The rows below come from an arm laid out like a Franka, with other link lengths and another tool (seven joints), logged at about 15 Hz.
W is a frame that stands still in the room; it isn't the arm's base.
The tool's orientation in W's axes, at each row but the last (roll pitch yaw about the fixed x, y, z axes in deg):
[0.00 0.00 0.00]
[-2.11 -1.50 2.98]
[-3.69 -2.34 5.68]
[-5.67 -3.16 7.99]
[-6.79 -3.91 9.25]
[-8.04 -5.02 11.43]
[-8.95 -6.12 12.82]
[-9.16 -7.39 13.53]
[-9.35 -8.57 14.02]
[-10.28 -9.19 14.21]
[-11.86 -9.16 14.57]
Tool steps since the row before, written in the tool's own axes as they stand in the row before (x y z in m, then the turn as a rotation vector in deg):
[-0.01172 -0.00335 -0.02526 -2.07 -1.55 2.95]
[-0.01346 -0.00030 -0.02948 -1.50 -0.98 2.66]
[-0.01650 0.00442 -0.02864 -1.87 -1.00 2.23]
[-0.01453 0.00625 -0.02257 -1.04 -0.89 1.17]
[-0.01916 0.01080 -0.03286 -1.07 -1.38 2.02]
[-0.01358 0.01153 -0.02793 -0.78 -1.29 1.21]
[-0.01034 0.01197 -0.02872 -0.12 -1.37 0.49]
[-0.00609 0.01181 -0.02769 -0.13 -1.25 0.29]
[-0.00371 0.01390 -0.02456 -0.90 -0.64 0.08]
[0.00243 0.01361 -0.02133 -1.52 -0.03 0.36]
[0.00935 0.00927 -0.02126 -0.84 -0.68 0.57]
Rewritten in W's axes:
[-0.01172 -0.00335 -0.02526 -2.07 -1.55 2.95]
[-0.01260 -0.00204 -0.02979 -1.52 -0.96 2.65]
[-0.01549 0.00104 -0.02951 -1.87 -1.04 2.21]
[-0.01366 0.00211 -0.02384 -0.99 -0.92 1.19]
[-0.01768 0.00405 -0.03513 -1.02 -1.31 2.09]
[-0.01224 0.00519 -0.03034 -0.66 -1.26 1.30]
[-0.00851 0.00561 -0.03116 0.09 -1.29 0.68]
[-0.00391 0.00652 -0.02976 0.09 -1.20 0.46]
[-0.00209 0.00950 -0.02675 -0.74 -0.82 0.05]
[0.00360 0.01080 -0.02273 -1.52 -0.35 0.11]
[0.01125 0.00778 -0.02093 -0.77 -0.77 0.55]

